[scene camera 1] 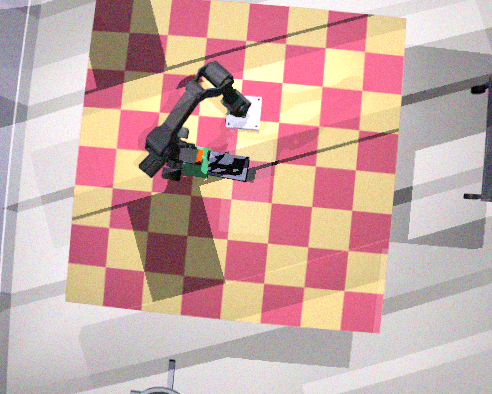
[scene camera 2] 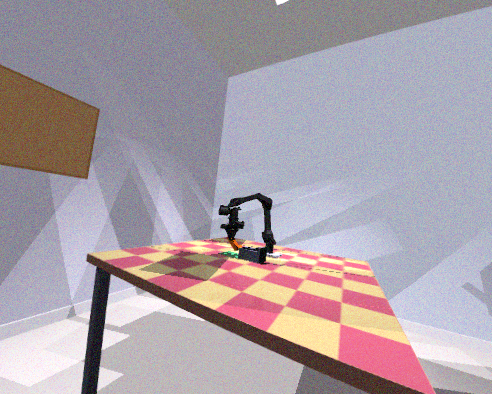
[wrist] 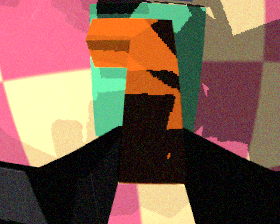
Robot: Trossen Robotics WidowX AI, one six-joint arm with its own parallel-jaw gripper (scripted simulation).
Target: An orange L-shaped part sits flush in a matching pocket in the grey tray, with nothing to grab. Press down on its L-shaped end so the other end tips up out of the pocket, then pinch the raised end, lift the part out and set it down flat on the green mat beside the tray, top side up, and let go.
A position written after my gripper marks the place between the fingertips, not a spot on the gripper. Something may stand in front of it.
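There is a green mat (wrist: 189, 30) that I can see. An orange L-shaped part is held by my gripper (scene camera 1: 181, 156), and the wrist view lets me see the gripper too (wrist: 150, 134).
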